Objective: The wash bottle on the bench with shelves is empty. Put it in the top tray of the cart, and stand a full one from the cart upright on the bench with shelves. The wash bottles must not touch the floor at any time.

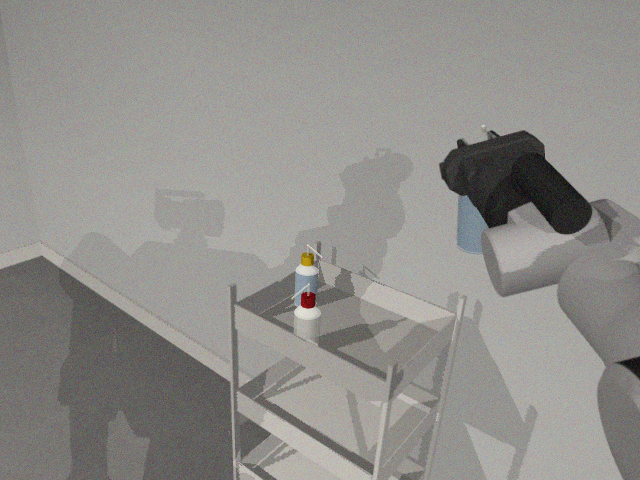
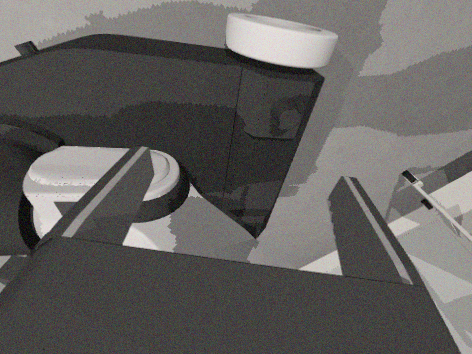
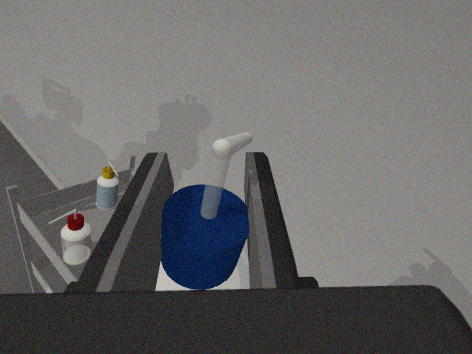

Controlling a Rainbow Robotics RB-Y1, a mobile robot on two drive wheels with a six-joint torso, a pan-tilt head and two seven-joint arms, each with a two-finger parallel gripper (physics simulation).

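Frame: origin at the robot's base, x ahead, y left, z up, level; millimetres.
Seen in the pictures: left gripper, between the fingertips: [image 2: 243, 174]; right gripper, between the fingertips: [image 1: 475, 141] [image 3: 207, 169].
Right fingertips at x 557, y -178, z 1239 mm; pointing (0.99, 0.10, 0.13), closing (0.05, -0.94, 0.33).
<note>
A point is followed by its place in that frame.
My right gripper [image 1: 476, 138] @[x 557, y -178, z 1239 mm] [image 3: 207, 169] @[x 557, y -178, z 1239 mm] is shut on a blue-capped wash bottle [image 1: 471, 227] @[x 510, y -180, z 1133 mm] [image 3: 204, 245] @[x 519, y -183, z 1237 mm] with blue contents, held upright off to the right of the cart. In the cart's top tray [image 1: 341, 366] @[x 731, y -30, z 712 mm] [image 3: 42, 242] @[x 838, y 127, z 702 mm] stand a yellow-capped wash bottle [image 1: 300, 284] @[x 1021, y 84, z 735 mm] [image 3: 107, 194] @[x 1020, y 58, z 733 mm] with blue contents and a red-capped wash bottle [image 1: 307, 328] @[x 819, y 50, z 740 mm] [image 3: 75, 233] @[x 831, y 44, z 777 mm] with a clear, empty-looking body. My left gripper [image 2: 243, 174] @[x -121, y 243, z 461 mm] is open, with no object between its fingers, near the robot's own base. The bench with shelves cannot be made out.
The cart's corner posts [image 1: 234, 351] @[x 910, y 235, z 592 mm] rise above the tray walls, and lower trays lie beneath. A dark surface with a light border [image 1: 129, 304] @[x 1883, y 951, z 65 mm] lies left of the cart. The robot's dark base [image 2: 150, 80] @[x -223, y 189, z 169 mm] with a white round part [image 2: 280, 42] lies beyond the left fingers.
</note>
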